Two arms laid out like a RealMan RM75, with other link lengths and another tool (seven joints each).
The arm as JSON. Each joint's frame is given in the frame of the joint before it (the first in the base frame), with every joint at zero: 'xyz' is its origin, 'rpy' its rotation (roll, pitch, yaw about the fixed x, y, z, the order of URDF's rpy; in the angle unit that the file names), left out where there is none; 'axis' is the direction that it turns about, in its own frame. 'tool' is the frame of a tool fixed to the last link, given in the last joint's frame.
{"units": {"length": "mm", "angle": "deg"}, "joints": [
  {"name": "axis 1", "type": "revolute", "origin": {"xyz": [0.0, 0.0, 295.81]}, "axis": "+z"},
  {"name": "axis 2", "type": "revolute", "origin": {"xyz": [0.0, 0.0, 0.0], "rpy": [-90.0, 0.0, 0.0]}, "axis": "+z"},
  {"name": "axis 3", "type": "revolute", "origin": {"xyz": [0.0, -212.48, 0.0], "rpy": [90.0, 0.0, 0.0]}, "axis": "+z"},
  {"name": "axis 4", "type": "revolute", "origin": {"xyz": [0.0, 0.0, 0.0], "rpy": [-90.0, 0.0, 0.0]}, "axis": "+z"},
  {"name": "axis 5", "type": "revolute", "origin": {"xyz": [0.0, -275.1, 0.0], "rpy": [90.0, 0.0, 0.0]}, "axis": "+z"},
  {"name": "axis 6", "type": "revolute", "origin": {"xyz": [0.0, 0.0, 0.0], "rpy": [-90.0, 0.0, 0.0]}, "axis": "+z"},
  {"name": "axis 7", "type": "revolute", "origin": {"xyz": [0.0, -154.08, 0.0], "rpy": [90.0, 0.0, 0.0]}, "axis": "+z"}
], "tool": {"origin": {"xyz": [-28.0, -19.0, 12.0], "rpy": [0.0, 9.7, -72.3]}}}
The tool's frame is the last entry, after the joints.
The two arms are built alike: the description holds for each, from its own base.
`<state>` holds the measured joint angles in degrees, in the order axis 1, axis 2, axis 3, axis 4, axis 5, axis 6, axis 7, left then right.
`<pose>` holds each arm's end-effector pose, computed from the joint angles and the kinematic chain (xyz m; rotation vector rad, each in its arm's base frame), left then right.
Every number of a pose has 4 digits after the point. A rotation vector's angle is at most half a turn.
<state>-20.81 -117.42 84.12 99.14 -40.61 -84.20 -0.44 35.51 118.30 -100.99 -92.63 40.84 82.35 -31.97</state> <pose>-0.1244 0.3586 0.0954 -0.9228 -2.3941 -0.4709 -0.0154 0.3699 -0.0015 -2.4996 -1.4643 -0.7185</pose>
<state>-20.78 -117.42 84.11 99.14 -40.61 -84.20 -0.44 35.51 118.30 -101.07 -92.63 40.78 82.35 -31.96</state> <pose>-0.1246 0.3585 0.0954 -0.9219 -2.3943 -0.4709 -0.0153 0.3697 -0.0019 -2.4992 -1.4657 -0.7201</pose>
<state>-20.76 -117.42 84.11 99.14 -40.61 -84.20 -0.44 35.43 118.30 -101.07 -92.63 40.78 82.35 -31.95</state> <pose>-0.1247 0.3585 0.0954 -0.9215 -2.3945 -0.4707 -0.0148 0.3697 -0.0019 -2.5006 -1.4639 -0.7204</pose>
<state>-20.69 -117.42 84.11 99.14 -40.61 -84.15 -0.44 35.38 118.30 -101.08 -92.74 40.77 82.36 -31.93</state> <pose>-0.1251 0.3585 0.0955 -0.9201 -2.3947 -0.4714 -0.0150 0.3696 -0.0016 -2.4998 -1.4639 -0.7198</pose>
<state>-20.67 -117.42 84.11 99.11 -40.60 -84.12 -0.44 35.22 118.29 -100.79 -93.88 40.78 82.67 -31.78</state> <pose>-0.1254 0.3585 0.0954 -0.9192 -2.3948 -0.4715 -0.0192 0.3683 0.0025 -2.4882 -1.4656 -0.7112</pose>
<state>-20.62 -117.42 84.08 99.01 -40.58 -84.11 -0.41 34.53 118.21 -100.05 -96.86 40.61 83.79 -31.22</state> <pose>-0.1262 0.3585 0.0953 -0.9166 -2.3953 -0.4702 -0.0267 0.3649 0.0136 -2.4657 -1.4622 -0.6998</pose>
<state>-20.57 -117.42 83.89 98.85 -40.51 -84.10 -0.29 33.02 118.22 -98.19 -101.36 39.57 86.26 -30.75</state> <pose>-0.1278 0.3589 0.0959 -0.9120 -2.3948 -0.4704 -0.0313 0.3618 0.0341 -2.4353 -1.4409 -0.7093</pose>
